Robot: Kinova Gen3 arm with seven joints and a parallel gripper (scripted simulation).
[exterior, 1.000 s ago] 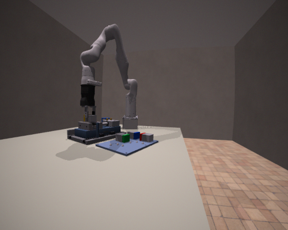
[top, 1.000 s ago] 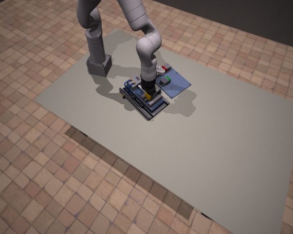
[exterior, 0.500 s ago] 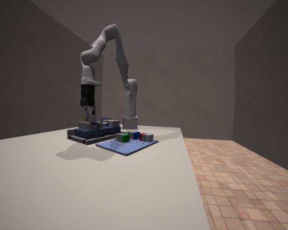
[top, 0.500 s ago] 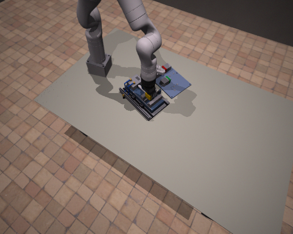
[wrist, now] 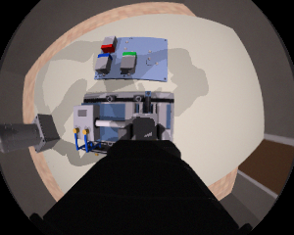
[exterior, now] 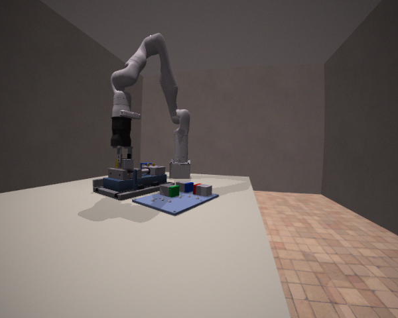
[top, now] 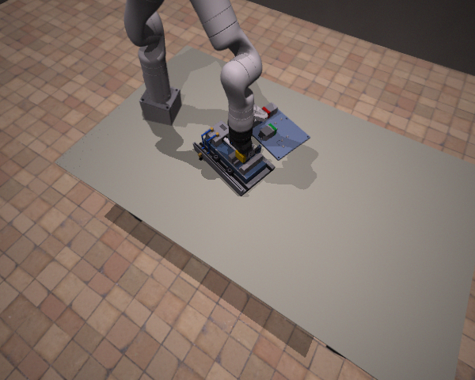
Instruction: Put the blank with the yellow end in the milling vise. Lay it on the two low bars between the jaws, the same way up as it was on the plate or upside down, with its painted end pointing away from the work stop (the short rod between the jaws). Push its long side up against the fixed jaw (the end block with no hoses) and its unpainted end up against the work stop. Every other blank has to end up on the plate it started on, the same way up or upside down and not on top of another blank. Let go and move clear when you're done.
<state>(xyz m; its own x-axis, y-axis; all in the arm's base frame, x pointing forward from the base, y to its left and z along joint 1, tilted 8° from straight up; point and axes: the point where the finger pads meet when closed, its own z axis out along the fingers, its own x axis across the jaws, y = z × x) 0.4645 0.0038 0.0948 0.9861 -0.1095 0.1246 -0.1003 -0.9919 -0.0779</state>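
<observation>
My gripper is now 2 cm above the yellow-ended blank. Round my hand: green-ended blank: 20 cm to the left, 11 cm below, 3 cm behind; then fixed jaw: 6 cm below, 4 cm ahead; then milling vise: 10 cm below, 6 cm behind, 1 cm to the left.
</observation>
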